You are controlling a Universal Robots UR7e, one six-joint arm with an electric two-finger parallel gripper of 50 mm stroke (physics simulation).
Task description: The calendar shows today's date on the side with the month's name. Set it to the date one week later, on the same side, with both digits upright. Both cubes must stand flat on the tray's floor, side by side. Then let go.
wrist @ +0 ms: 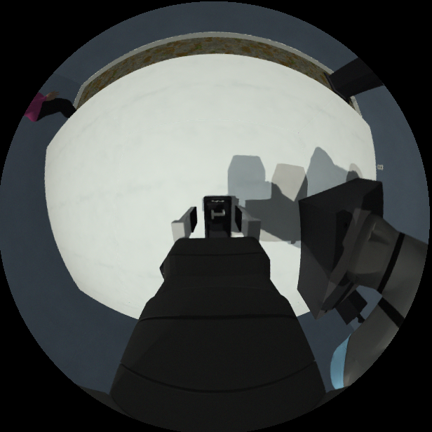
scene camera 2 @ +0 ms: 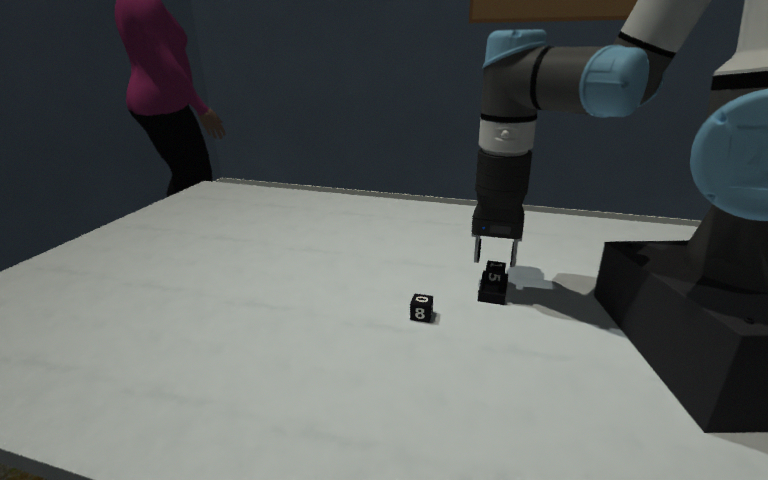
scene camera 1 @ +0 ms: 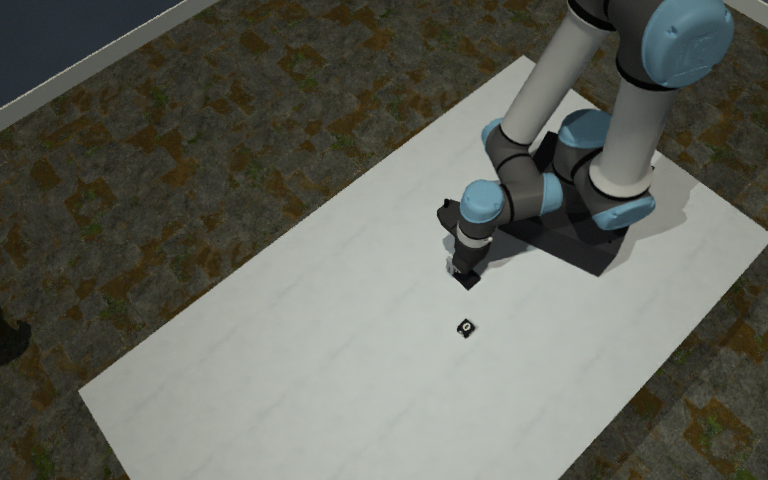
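Observation:
The black tray (scene camera 1: pixel 468 280) (scene camera 2: pixel 492 296) (wrist: pixel 218 232) stands on the table in front of the robot's base. One black cube (scene camera 2: pixel 495 272) (wrist: pixel 217 214) is at the tray's far end in the scene camera 2 view, with a 1 on top and a 5 facing that camera. The other end of the tray holds no cube. The second black cube (scene camera 1: pixel 466 327) (scene camera 2: pixel 421 308) lies flat on the table outside the tray, 0 up and 8 facing scene camera 2. My gripper (scene camera 2: pixel 495 259) (wrist: pixel 215 213) is open and empty, pointing down above the tray's cube, one finger at either side. The month's name is not readable.
The robot's black base (scene camera 1: pixel 572 240) (scene camera 2: pixel 668 333) (wrist: pixel 325 245) stands at the robot's end of the white table (scene camera 1: pixel 317 339) (scene camera 2: pixel 226 339) (wrist: pixel 130 165). A person (scene camera 2: pixel 158 73) (wrist: pixel 42 106) stands beyond the table's far left corner in the scene camera 2 view.

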